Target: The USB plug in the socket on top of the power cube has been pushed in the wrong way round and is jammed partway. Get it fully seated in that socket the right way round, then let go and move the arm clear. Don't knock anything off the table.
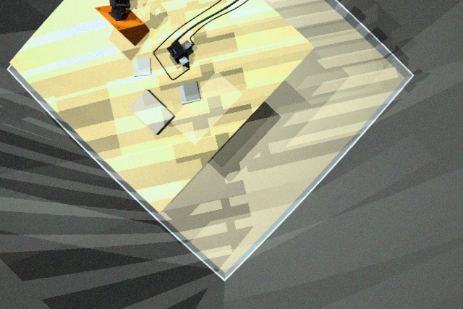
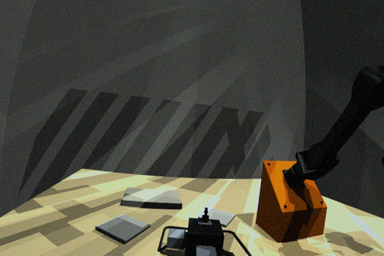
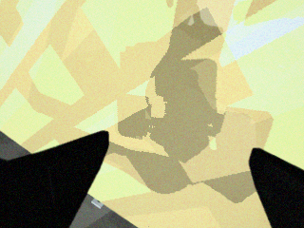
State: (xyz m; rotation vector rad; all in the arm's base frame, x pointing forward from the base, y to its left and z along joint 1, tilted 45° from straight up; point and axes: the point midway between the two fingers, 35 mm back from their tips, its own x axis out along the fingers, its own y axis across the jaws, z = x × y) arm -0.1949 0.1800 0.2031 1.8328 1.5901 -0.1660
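The dark USB plug lies 500 mm ahead of my gripper tip, 210 mm to the right of it and 60 mm below it. The rest, counted from my gripper tip: plate 700 mm ahead, 310 mm to the right, 150 mm below.
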